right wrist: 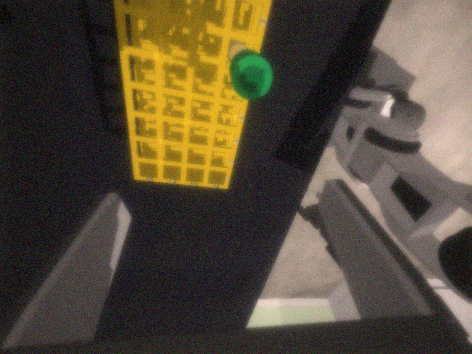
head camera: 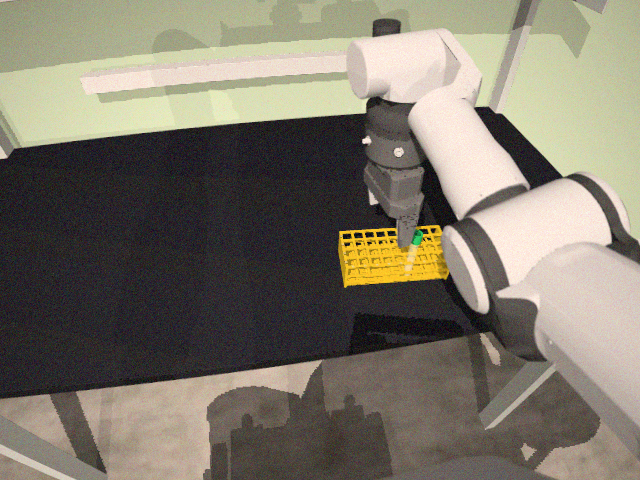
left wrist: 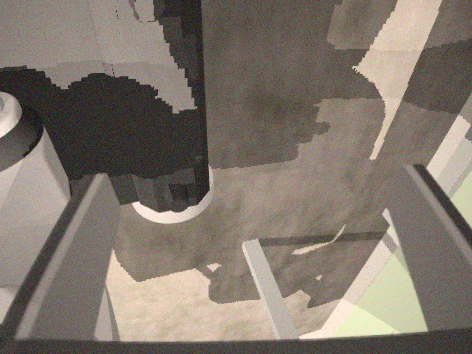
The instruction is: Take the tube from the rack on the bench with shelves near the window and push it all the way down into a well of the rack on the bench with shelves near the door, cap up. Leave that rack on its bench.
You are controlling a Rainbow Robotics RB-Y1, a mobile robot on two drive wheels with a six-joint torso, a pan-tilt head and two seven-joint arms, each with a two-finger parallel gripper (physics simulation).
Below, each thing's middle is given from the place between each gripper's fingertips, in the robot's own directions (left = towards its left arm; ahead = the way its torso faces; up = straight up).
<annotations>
I see my left gripper 490 mm to the left of the tube (right wrist: 251, 76), 390 mm below it and 330 mm short of it.
I see my right gripper 10 mm past the tube, 50 mm to the left of it and 80 mm above it.
</annotations>
